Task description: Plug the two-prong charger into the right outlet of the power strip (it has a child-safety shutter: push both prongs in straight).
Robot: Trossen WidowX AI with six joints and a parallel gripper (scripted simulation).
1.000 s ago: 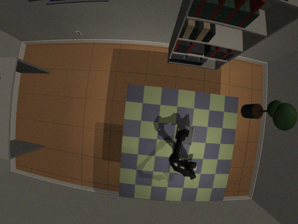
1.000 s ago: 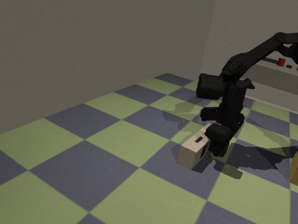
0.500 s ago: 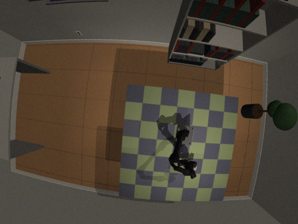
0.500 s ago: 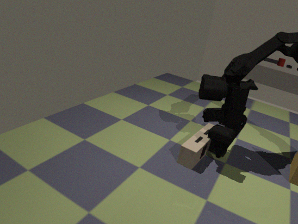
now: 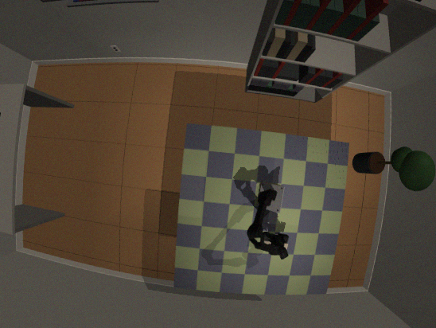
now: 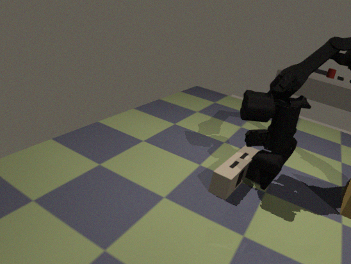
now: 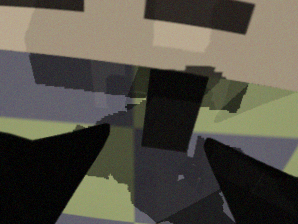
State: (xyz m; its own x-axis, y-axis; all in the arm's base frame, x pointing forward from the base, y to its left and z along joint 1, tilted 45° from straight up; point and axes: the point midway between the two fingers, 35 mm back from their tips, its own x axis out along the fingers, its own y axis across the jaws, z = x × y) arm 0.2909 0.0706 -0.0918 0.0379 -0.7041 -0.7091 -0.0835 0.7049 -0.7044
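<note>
The black two-prong charger is 50 mm ahead of my gripper tip and 10 mm above it.
</note>
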